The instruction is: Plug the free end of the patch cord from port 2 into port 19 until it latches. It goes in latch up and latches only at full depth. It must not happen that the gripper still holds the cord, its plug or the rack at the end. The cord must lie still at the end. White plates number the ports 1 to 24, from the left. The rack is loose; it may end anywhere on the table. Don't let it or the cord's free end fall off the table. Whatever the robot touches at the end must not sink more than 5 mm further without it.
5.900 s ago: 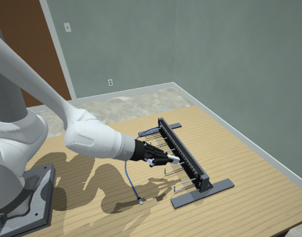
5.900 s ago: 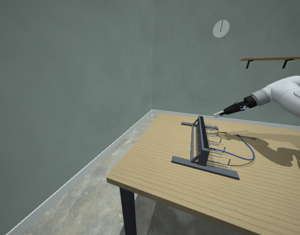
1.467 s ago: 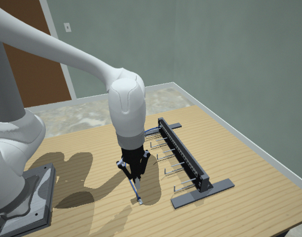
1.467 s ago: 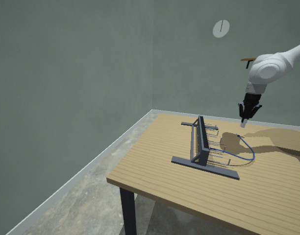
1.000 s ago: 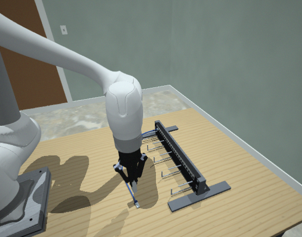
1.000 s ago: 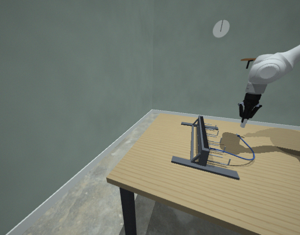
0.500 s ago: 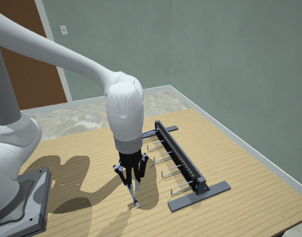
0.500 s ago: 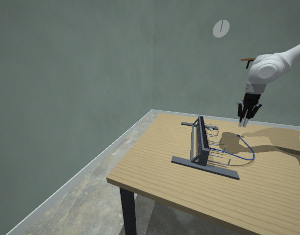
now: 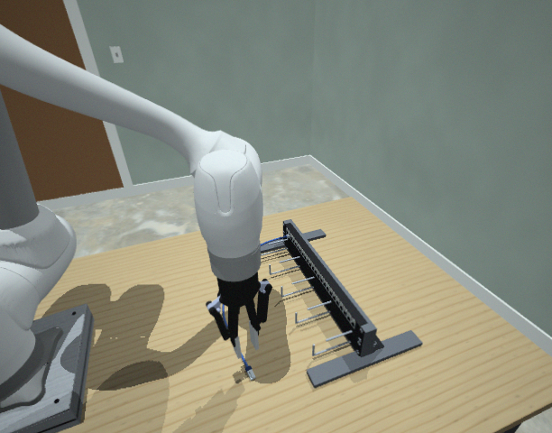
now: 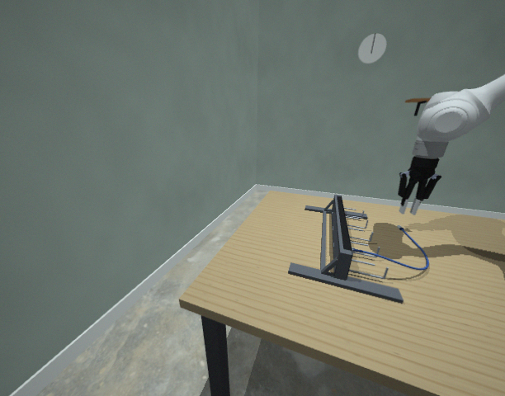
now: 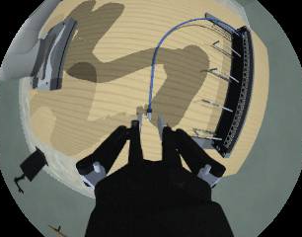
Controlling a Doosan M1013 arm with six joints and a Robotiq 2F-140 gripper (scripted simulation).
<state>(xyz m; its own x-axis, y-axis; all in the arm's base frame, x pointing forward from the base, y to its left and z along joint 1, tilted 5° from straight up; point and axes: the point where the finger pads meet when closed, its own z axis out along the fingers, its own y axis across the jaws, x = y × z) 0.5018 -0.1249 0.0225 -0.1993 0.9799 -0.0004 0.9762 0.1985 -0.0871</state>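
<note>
The cord plug is 110 mm below my hand and 10 mm to the right of it.
</note>
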